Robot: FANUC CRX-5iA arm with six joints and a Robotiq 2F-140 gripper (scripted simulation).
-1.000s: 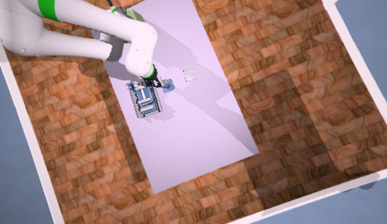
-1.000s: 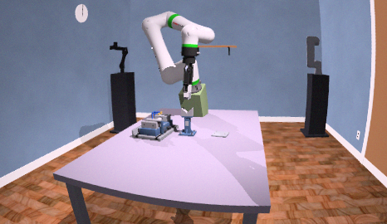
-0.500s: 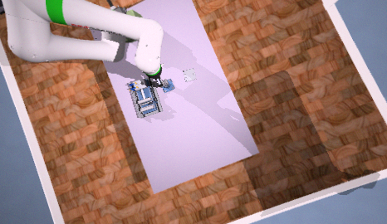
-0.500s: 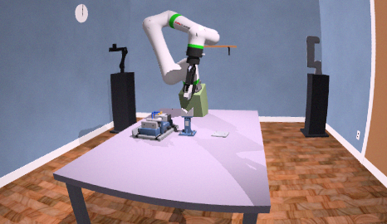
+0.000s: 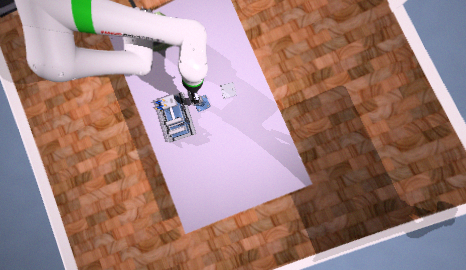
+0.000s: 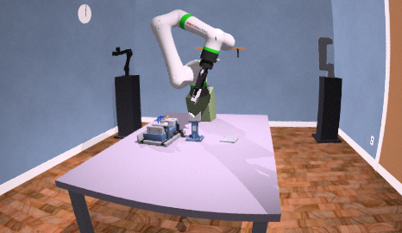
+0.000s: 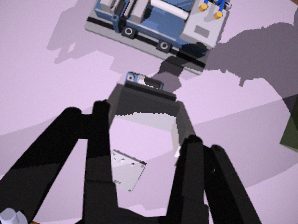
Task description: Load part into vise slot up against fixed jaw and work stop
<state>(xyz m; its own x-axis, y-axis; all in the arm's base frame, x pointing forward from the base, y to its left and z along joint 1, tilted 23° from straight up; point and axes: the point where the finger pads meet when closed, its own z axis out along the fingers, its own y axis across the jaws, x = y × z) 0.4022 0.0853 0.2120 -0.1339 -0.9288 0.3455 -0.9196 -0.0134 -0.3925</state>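
My gripper is now 2 cm above the part and 1 cm to the left of it. The rest, counted from my hand: air cylinder rod (20 cm to the right, 18 cm below).
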